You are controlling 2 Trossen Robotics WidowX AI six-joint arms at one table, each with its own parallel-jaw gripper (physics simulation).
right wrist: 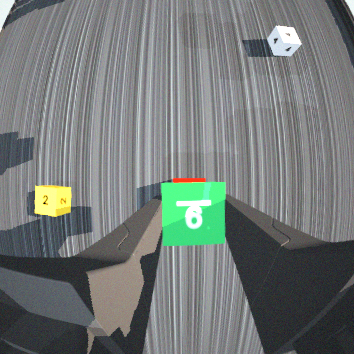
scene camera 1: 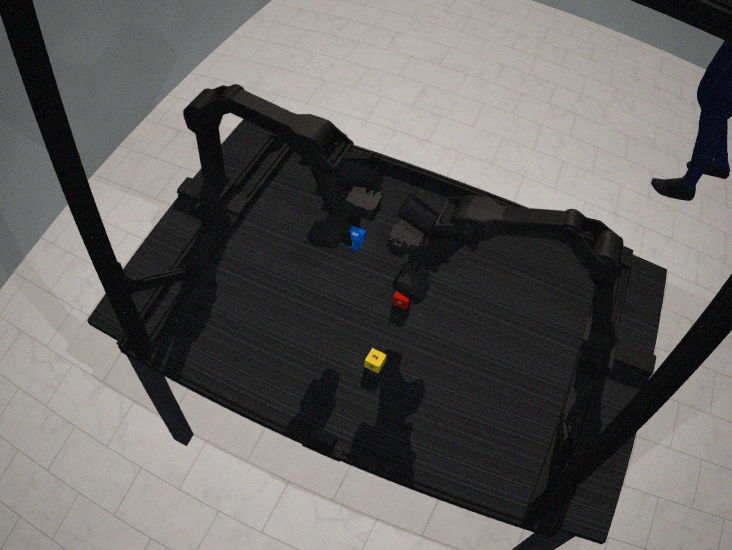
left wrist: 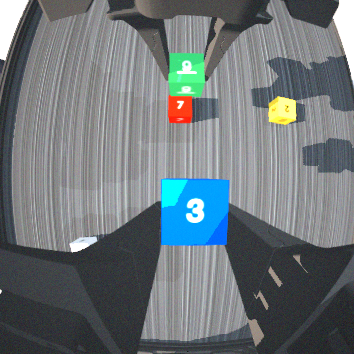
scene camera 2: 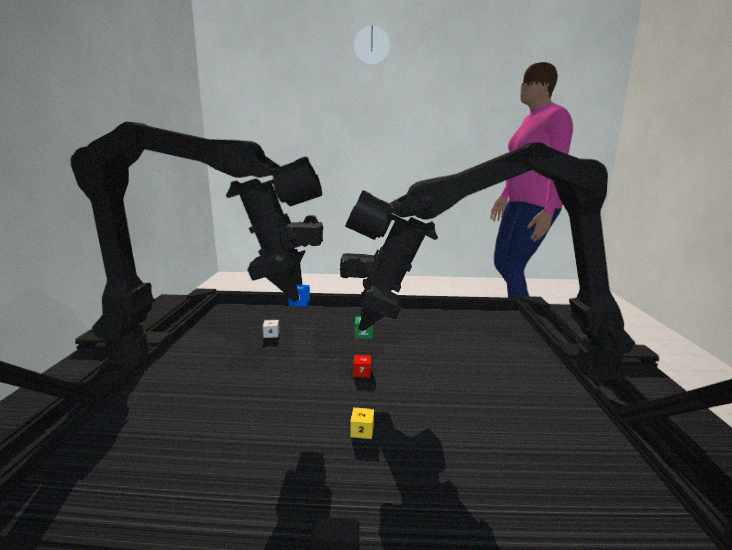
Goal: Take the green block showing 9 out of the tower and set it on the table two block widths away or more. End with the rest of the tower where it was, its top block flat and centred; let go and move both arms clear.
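Seen in the pictures: left gripper, between the fingertips: (scene camera 1: 353, 239) (left wrist: 191, 208) (scene camera 2: 298, 297); right gripper, between the fingertips: (right wrist: 191, 201) (left wrist: 185, 77) (scene camera 2: 361, 325); left arm's base, origin of its link: (scene camera 1: 215, 224) (scene camera 2: 128, 355); right arm's base, origin of its link: (scene camera 1: 591, 370) (scene camera 2: 597, 370).
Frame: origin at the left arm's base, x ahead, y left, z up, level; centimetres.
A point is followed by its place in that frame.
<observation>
The green block showing 9 (scene camera 2: 369, 332) @(x 48.0, y -1.8, z 7.7 cm) (left wrist: 186, 75) @(x 46.0, y -0.2, z 9.4 cm) (right wrist: 175, 231) @(x 47.8, y -1.2, z 9.4 cm) is gripped between the fingers of my right gripper (scene camera 2: 362, 325) @(x 46.4, y -0.2, z 8.2 cm) (right wrist: 191, 201) @(x 46.4, y -0.2, z 8.2 cm), which is shut on it. In scene camera 2 it hangs above the red 7 block (scene camera 1: 400, 301) @(x 46.7, y -1.3, z 0.3 cm) (scene camera 2: 362, 366) @(x 46.7, y -1.3, z 0.4 cm) (left wrist: 180, 107) @(x 46.3, y 0.2, z 1.0 cm) (right wrist: 189, 180) @(x 45.3, y 0.3, z 1.0 cm), with a gap between them. The red block rests on the table. In scene camera 1 my right gripper hides the green block. My left gripper (left wrist: 191, 208) @(x 35.1, y -0.4, z 13.6 cm) is shut on a blue block showing 3 (scene camera 1: 357, 237) @(x 36.1, y -1.0, z 15.5 cm) (scene camera 2: 302, 293) @(x 36.1, y -2.0, z 15.0 cm) (left wrist: 195, 235) @(x 34.1, y -0.5, z 15.5 cm) and holds it above the table, towards the back in scene camera 2.
A yellow 2 block (scene camera 1: 375, 359) @(x 47.6, y -16.6, z 0.9 cm) (scene camera 2: 362, 423) @(x 47.5, y -17.8, z 0.7 cm) (left wrist: 282, 110) @(x 46.9, y -15.4, z 1.0 cm) (right wrist: 52, 200) @(x 47.4, y -15.1, z 1.0 cm) stands on the table, nearer scene camera 2 than the red block. A white 4 block (scene camera 2: 270, 328) @(x 25.1, y 13.7, z 0.4 cm) (left wrist: 83, 244) @(x 26.2, y 14.6, z 1.0 cm) (right wrist: 284, 41) @(x 26.4, y 14.1, z 1.0 cm) stands at the left in scene camera 2. A person (scene camera 2: 541, 136) stands beyond the table.
</observation>
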